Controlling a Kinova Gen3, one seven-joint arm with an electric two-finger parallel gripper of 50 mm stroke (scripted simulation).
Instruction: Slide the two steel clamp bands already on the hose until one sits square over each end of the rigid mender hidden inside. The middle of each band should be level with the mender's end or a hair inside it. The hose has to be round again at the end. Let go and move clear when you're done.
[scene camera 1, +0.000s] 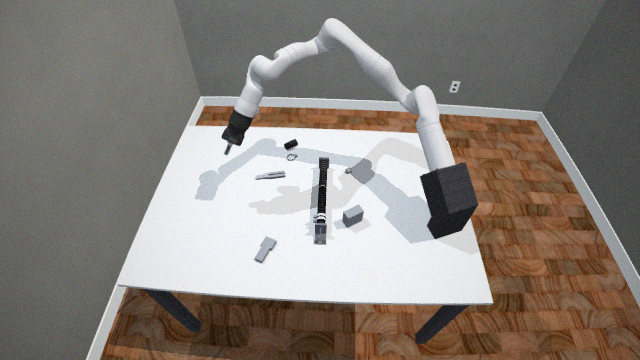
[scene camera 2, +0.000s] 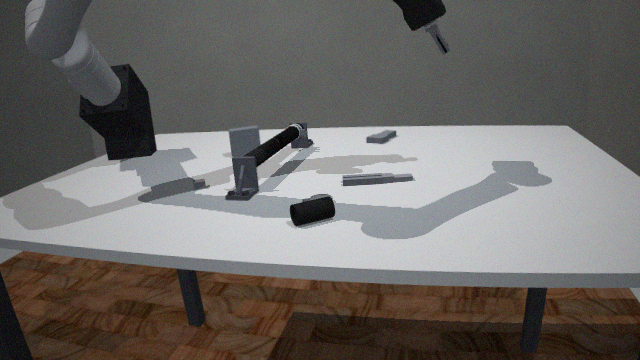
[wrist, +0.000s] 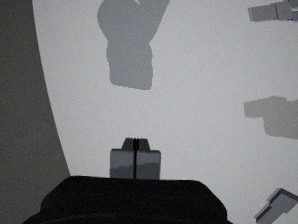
Scene:
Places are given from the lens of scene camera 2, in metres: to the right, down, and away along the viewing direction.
black cylinder (scene camera 2: 319, 209): 0.00, 0.04, 0.65

